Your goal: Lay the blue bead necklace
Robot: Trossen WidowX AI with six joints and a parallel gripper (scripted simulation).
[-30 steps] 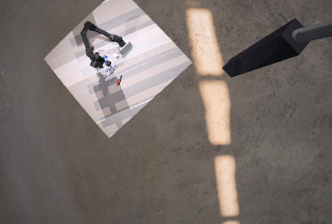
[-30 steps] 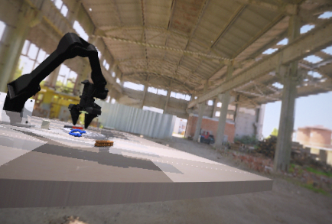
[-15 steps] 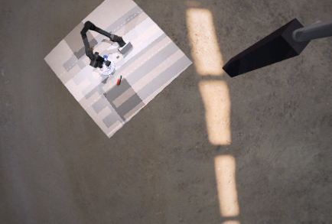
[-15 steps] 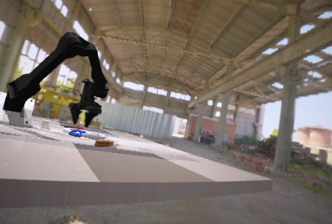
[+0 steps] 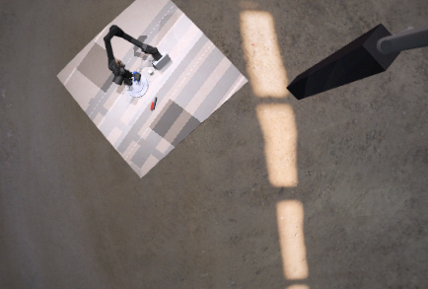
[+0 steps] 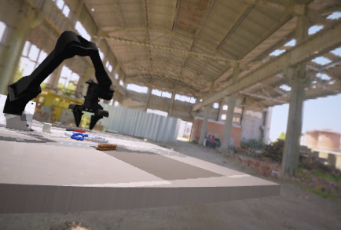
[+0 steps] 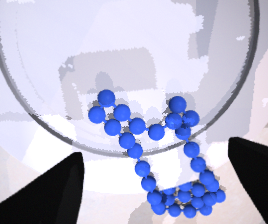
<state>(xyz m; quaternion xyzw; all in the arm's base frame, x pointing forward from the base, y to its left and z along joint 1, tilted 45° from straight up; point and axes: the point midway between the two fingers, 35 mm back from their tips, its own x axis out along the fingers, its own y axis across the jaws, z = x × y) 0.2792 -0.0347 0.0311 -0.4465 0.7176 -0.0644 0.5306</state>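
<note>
Right now my gripper tip is 4 cm to the right of the round white bead board, 4 cm short of it and 4 cm above it. From my gripper tip the other things lie so: small white block (14 cm behind, 5 cm to the left, 3 cm below); red pen-like object (27 cm to the left, 5 cm ahead, 4 cm below).
</note>
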